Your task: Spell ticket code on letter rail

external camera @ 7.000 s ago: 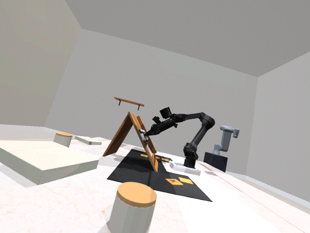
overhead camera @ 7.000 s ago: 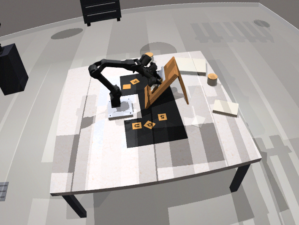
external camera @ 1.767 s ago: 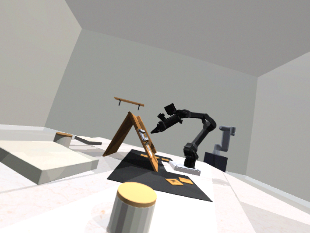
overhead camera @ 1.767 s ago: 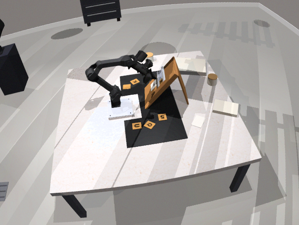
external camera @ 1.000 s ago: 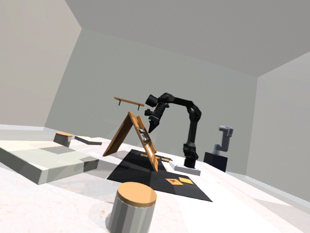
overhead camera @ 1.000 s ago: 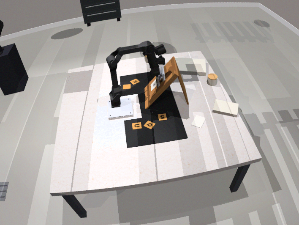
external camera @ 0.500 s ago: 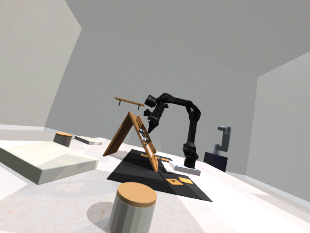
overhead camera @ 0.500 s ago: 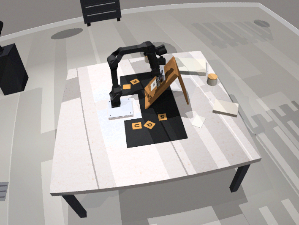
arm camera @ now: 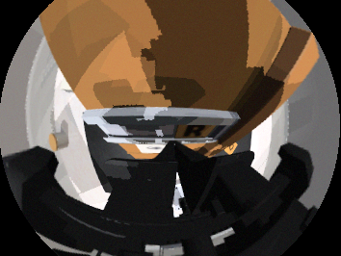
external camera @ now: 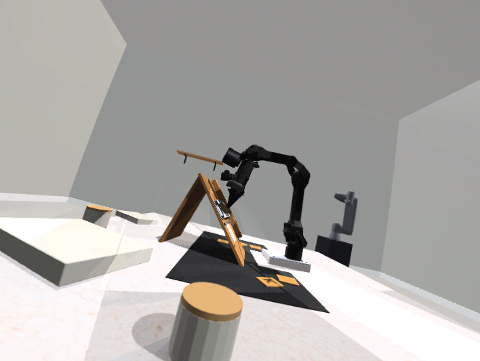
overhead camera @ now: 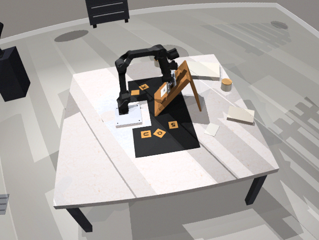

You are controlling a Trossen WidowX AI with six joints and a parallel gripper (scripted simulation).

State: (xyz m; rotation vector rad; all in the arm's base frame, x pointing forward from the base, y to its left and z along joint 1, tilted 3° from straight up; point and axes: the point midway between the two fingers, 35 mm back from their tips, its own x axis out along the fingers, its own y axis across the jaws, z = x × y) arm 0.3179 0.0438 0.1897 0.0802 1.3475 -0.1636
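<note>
The orange letter tile lies 40 mm to the right of my gripper tip, 10 mm below it and 10 mm ahead of it. Round my gripper tip: white ticket 90 mm below, 40 mm to the left, 30 mm behind; black mat 180 mm below, 130 mm behind, 50 mm to the right; white card 320 mm to the right, 200 mm ahead, 180 mm below.
</note>
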